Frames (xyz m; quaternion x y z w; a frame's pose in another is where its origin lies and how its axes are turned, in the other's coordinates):
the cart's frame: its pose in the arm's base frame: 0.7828 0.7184 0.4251 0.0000 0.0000 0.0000 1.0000
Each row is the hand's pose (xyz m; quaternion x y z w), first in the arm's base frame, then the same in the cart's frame.
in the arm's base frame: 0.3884 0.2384 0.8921 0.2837 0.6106 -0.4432 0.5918
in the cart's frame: -0.3944 -0.4800 0.4670 0.2837 0.6106 -0.4432 0.5918
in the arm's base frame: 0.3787 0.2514 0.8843 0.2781 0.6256 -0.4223 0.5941
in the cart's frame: -0.4041 -0.4670 0.4592 0.2781 0.6256 -0.4223 0.5941
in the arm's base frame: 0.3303 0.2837 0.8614 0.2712 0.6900 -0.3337 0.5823
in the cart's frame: -0.4525 -0.4347 0.4363 0.2712 0.6900 -0.3337 0.5823
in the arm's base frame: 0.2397 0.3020 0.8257 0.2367 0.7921 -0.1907 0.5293
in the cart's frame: -0.5431 -0.4164 0.4006 0.2367 0.7921 -0.1907 0.5293
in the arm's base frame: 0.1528 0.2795 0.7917 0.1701 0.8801 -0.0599 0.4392
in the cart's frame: -0.6300 -0.4389 0.3666 0.1701 0.8801 -0.0599 0.4392
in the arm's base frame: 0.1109 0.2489 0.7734 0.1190 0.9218 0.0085 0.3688
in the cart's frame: -0.6719 -0.4695 0.3483 0.1190 0.9218 0.0085 0.3688
